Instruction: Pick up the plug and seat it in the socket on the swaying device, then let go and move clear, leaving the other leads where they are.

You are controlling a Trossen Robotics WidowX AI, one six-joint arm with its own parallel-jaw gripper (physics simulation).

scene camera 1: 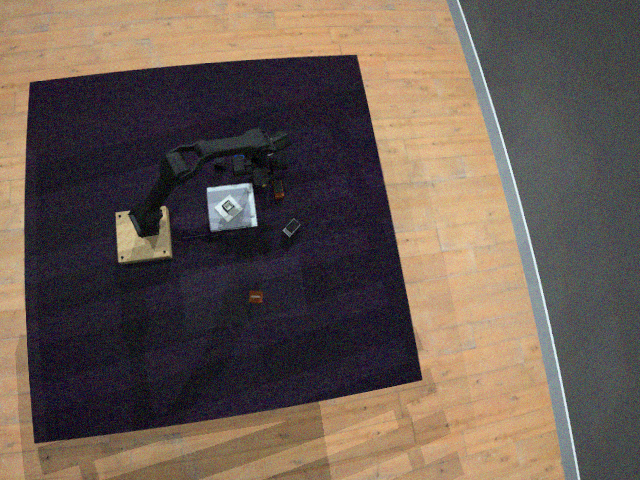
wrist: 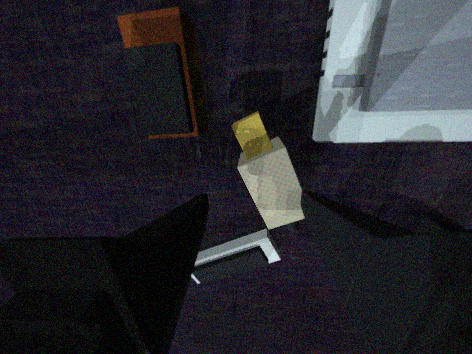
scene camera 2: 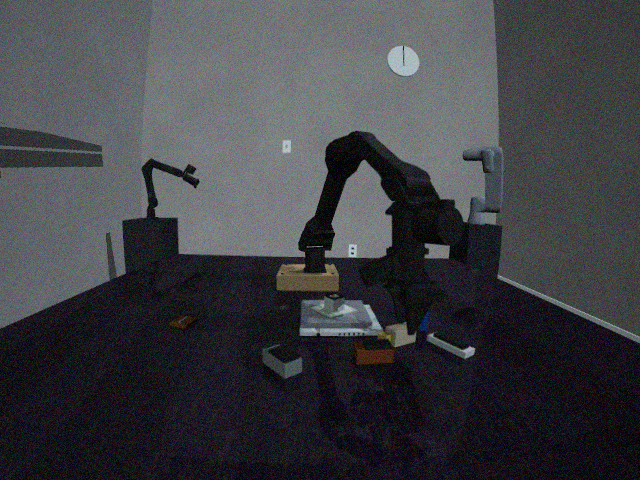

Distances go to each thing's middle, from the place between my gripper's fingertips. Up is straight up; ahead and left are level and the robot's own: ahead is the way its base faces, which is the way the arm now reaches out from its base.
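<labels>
Device (scene camera 2: 334, 316): 11 cm to the right of my hand, 12 cm behind it. White-framed lead (wrist: 258, 249): 8 cm to the left of my hand, 2 cm ahead of it, 2 cm below it. Plug (wrist: 265, 166): 2 cm below my hand, 1 cm behind it.
</labels>
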